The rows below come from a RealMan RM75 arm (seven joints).
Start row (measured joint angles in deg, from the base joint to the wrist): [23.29, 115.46, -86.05, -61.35, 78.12, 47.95, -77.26]
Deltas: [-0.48, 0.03, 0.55, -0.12, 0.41, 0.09, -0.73]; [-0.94, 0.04, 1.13, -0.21, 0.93, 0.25, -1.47]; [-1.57, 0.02, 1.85, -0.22, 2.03, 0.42, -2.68]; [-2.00, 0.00, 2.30, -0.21, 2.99, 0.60, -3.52]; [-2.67, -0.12, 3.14, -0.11, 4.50, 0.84, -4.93]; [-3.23, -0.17, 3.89, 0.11, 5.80, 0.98, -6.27]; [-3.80, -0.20, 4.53, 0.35, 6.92, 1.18, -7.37]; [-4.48, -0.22, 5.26, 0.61, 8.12, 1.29, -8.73]
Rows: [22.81, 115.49, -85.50, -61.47, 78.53, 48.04, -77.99]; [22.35, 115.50, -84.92, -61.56, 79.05, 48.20, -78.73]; [21.72, 115.48, -84.20, -61.57, 80.15, 48.37, -79.94]; [21.29, 115.46, -83.75, -61.56, 81.11, 48.55, -80.78]; [20.62, 115.34, -82.91, -61.46, 82.62, 48.79, -82.19]; [20.06, 115.29, -82.16, -61.24, 83.92, 48.93, -83.53]; [19.49, 115.26, -81.52, -61.00, 85.04, 49.13, -84.63]; [18.81, 115.24, -80.79, -60.74, 86.24, 49.24, -85.99]
